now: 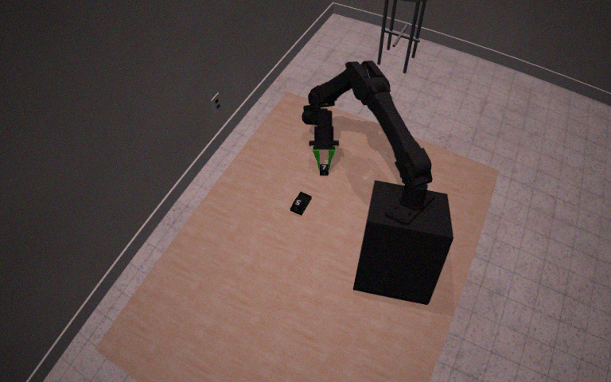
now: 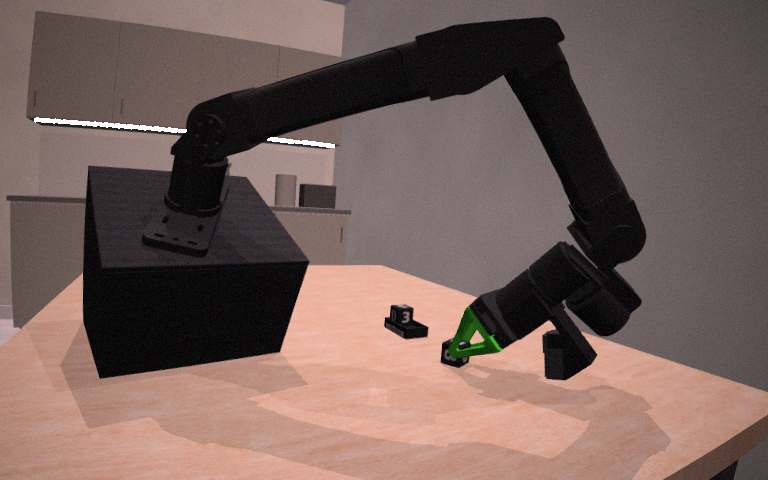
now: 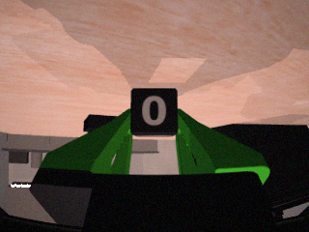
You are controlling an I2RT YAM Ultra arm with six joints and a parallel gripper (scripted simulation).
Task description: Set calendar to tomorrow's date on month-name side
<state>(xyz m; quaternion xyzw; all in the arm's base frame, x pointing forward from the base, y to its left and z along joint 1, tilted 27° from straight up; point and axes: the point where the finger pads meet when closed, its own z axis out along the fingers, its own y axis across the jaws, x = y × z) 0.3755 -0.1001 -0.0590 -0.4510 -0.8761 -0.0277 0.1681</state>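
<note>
The black cube is 10 mm to the left of my hand and 10 mm below it. Round my hand: black tray 160 mm to the left, 20 mm behind, 10 mm below.
</note>
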